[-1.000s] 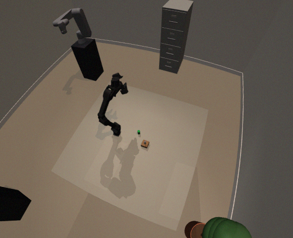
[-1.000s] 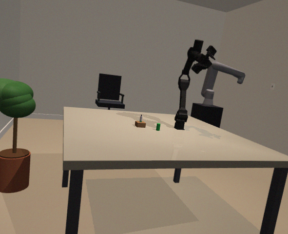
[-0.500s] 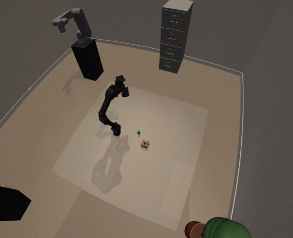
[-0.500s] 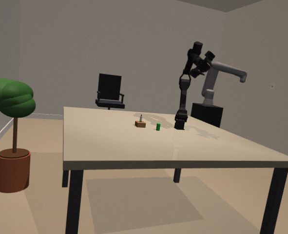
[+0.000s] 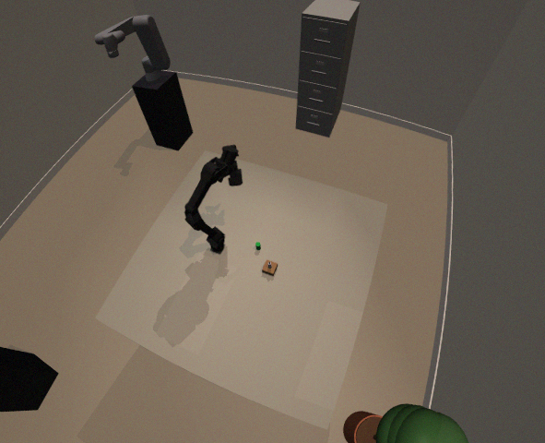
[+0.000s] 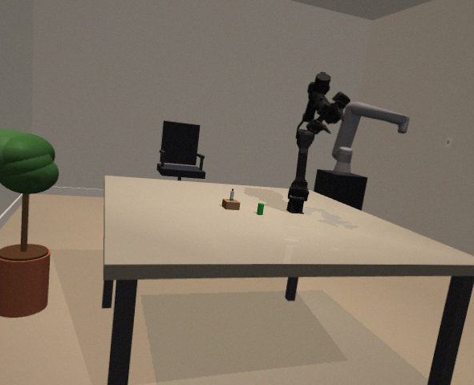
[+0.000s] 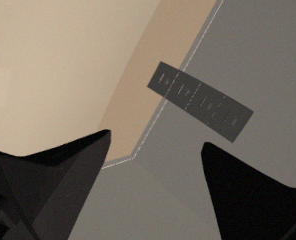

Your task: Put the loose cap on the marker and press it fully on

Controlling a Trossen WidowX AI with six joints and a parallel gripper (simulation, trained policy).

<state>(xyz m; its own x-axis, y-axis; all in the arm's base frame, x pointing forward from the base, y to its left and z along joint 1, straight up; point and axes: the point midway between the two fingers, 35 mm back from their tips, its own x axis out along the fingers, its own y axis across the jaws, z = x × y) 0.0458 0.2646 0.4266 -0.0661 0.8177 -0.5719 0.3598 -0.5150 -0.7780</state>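
Now: gripper tip 38 cm above the green cap, 21 cm to the left of it and 17 cm short of it. From my gripper tip the other things lie so: brown holder block: 39 cm below, 30 cm to the right, 27 cm ahead; grey marker: 34 cm below, 30 cm to the right, 27 cm ahead.
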